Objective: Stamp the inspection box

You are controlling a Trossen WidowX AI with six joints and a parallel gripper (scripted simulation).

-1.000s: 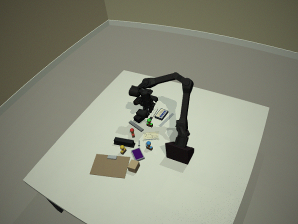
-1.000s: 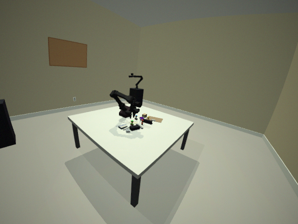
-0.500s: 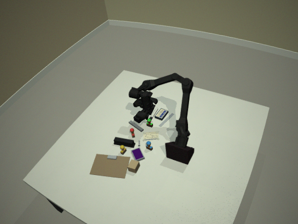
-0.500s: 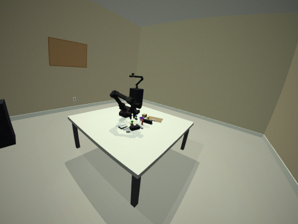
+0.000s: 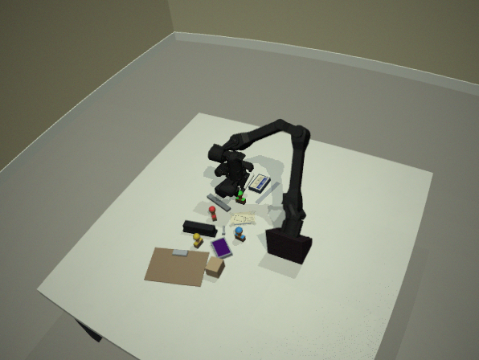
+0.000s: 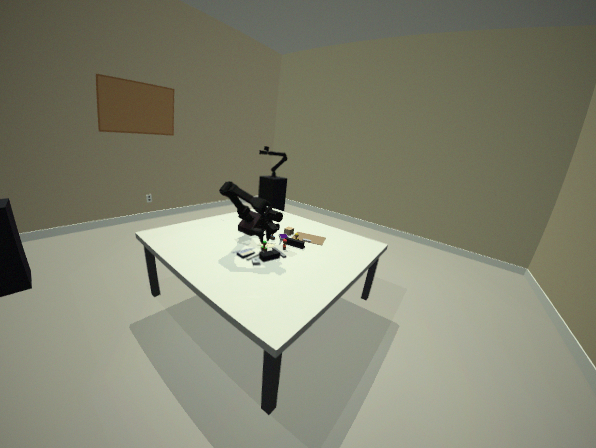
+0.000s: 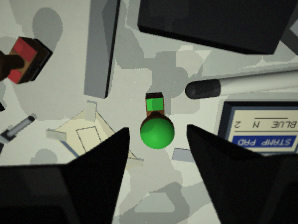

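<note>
Now: the green-knobbed stamp 40 mm below my gripper tip. The rest, counted from my gripper tip: cream card 50 mm behind, 80 mm to the left, 60 mm below; then red stamp 60 mm ahead, 120 mm to the left, 40 mm below; then pen 20 mm ahead, 80 mm to the right, 50 mm below.
</note>
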